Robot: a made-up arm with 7 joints. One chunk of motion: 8 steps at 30 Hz.
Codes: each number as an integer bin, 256 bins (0 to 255) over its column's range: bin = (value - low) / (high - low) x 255, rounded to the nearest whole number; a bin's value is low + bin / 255 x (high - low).
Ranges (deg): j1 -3..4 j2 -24..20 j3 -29..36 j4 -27..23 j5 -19..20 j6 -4..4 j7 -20..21
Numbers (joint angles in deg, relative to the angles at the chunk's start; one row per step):
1: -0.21 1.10 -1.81 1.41 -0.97 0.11 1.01
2: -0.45 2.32 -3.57 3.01 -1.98 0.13 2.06
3: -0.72 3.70 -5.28 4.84 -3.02 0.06 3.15
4: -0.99 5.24 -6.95 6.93 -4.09 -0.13 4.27
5: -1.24 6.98 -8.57 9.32 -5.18 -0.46 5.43
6: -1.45 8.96 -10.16 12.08 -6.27 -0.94 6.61
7: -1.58 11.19 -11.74 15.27 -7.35 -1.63 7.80
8: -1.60 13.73 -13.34 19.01 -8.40 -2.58 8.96
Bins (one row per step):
1: 102 145 107 145 118 131 131
2: 93 153 100 153 111 132 137
3: 83 161 93 162 104 129 144
4: 73 169 87 173 97 123 151
5: 64 180 80 185 90 113 158
6: 56 191 74 199 83 98 166
7: 52 204 68 216 76 76 173
8: 51 219 61 235 69 45 180

